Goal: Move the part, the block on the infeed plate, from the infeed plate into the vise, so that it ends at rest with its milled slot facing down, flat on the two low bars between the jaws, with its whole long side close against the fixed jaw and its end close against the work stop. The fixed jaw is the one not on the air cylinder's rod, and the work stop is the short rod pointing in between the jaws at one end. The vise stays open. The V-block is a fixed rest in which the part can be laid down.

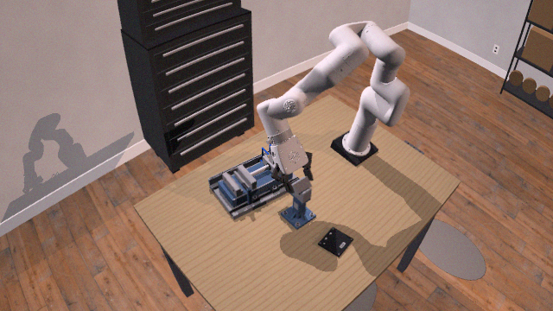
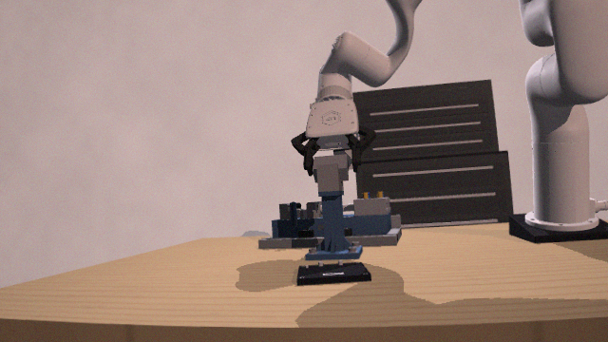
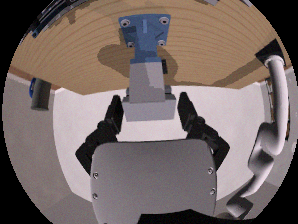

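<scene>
Now: hand 1 cm above the part. Round my hand: air cylinder 8 cm behind, 18 cm to the right, 9 cm below; then white cylinder rod 19 cm to the right, 9 cm below.
</scene>
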